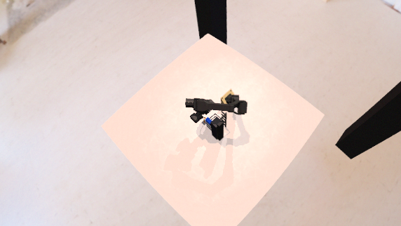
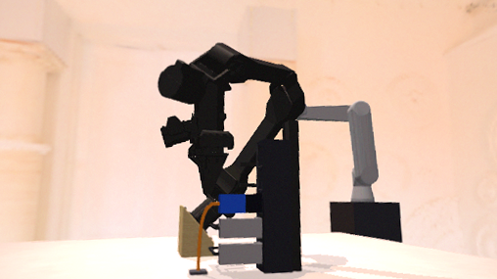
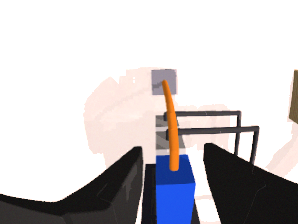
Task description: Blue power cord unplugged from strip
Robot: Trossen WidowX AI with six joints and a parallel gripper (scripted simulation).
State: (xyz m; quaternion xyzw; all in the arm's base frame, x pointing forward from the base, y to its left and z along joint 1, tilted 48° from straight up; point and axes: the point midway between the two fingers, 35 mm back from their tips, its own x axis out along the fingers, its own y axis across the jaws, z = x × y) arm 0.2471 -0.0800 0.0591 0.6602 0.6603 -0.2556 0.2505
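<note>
My gripper tip is now 60 mm to the right of the blue plug and 10 mm above it.
</note>
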